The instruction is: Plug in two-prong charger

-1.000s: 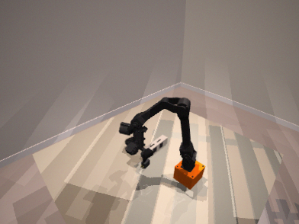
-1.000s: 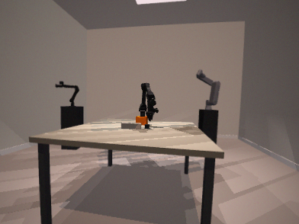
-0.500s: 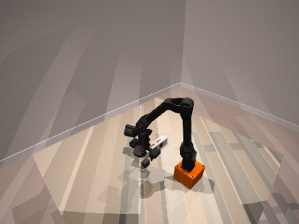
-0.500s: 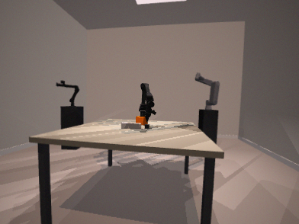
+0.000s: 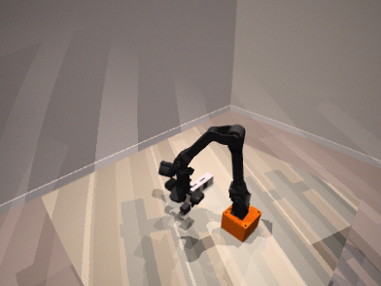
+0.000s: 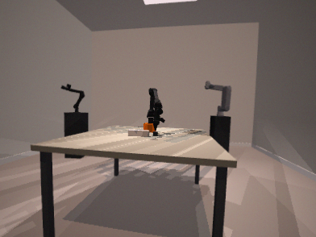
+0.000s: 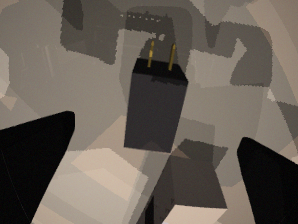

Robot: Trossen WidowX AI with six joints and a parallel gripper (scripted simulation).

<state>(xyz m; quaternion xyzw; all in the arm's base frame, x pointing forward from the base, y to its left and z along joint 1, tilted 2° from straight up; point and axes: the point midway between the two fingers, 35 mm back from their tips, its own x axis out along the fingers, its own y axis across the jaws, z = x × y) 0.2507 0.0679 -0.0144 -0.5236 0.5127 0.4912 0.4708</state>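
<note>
The black two-prong charger is 4 cm below my gripper tip and 2 cm to the left of it.
</note>
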